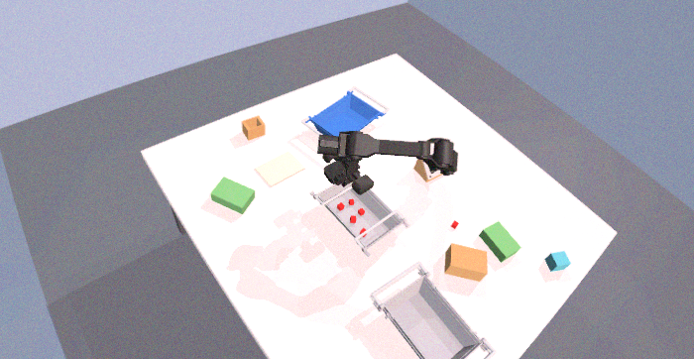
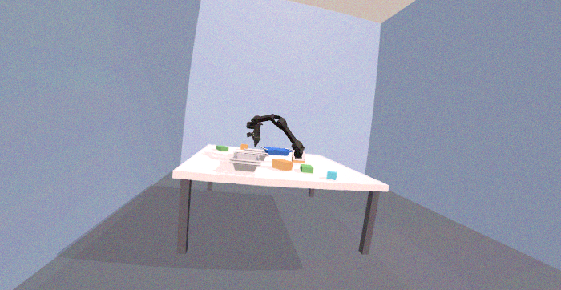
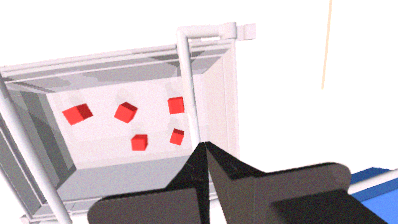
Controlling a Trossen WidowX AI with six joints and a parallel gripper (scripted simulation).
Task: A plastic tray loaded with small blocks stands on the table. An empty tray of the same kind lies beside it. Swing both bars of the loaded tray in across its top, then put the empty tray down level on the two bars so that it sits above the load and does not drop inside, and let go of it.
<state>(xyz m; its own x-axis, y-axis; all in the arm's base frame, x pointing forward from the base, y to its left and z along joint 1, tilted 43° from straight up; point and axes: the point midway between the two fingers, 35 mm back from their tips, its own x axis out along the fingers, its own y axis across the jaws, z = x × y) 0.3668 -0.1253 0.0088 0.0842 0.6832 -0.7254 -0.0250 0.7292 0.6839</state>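
Now: gripper tip 28 cm to the left of the blue tray, 25 cm past it and 4 cm above it. The rest, counted from my gripper tip: cyan cube (63 cm to the left, 46 cm behind, 6 cm below); then flat sheet (23 cm to the right, 10 cm ahead, 8 cm below); then orange box (43 cm to the left, 17 cm behind, 6 cm below).
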